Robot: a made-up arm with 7 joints. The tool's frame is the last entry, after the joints.
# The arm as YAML. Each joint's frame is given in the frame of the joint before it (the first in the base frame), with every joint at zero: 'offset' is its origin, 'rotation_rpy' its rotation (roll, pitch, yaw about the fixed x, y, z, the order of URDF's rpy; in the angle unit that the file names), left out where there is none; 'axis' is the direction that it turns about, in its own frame. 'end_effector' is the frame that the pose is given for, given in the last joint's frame.
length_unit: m
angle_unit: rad
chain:
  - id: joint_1
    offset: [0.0, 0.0, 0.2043]
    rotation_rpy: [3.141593, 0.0, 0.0]
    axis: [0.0, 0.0, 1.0]
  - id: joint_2
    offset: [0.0, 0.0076, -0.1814]
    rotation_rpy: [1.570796, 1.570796, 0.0]
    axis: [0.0, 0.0, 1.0]
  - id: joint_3
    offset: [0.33, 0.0, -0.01]
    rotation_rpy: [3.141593, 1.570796, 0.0]
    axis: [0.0, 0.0, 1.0]
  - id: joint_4
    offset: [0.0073, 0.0, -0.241]
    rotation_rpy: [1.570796, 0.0, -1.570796]
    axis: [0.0, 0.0, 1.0]
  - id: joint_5
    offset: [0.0, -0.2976, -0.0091]
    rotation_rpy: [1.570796, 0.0, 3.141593]
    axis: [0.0, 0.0, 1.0]
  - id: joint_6
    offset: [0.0, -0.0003, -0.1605]
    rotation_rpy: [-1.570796, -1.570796, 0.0]
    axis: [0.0, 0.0, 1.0]
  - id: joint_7
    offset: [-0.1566, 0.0, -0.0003]
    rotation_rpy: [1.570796, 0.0, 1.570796]
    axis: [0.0, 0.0, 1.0]
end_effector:
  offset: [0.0, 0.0, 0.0]
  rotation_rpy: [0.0, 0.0, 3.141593]
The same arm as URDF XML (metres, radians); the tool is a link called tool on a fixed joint. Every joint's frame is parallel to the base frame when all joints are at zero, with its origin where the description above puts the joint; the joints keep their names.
<robot name="arm">
<joint name="joint_1" type="continuous"><parent link="base"/><child link="link1"/><origin xyz="0 0 0.2043"/><axis xyz="0 0 -1"/></joint>
<joint name="joint_2" type="continuous"><parent link="link1"/><child link="link2"/><origin xyz="0 -0.0076 0.1814"/><axis xyz="0 1 0"/></joint>
<joint name="joint_3" type="continuous"><parent link="link2"/><child link="link3"/><origin xyz="0 -0.01 0.33"/><axis xyz="0 0 -1"/></joint>
<joint name="joint_4" type="continuous"><parent link="link3"/><child link="link4"/><origin xyz="0 -0.0073 0.241"/><axis xyz="0 1 0"/></joint>
<joint name="joint_5" type="continuous"><parent link="link4"/><child link="link5"/><origin xyz="0 -0.0091 0.2976"/><axis xyz="0 0 -1"/></joint>
<joint name="joint_6" type="continuous"><parent link="link5"/><child link="link6"/><origin xyz="0 -0.0003 0.1605"/><axis xyz="0 1 0"/></joint>
<joint name="joint_7" type="continuous"><parent link="link6"/><child link="link7"/><origin xyz="0 -0.0003 0.1566"/><axis xyz="0 0 -1"/></joint>
<joint name="tool_joint" type="fixed"><parent link="link7"/><child link="tool"/><origin xyz="0 0 0" rpy="-3.1416 0 0"/></joint>
<link name="base"/>
<link name="link1"/>
<link name="link2"/>
<link name="link3"/>
<link name="link4"/>
<link name="link5"/>
<link name="link6"/>
<link name="link7"/>
<link name="tool"/>
</robot>

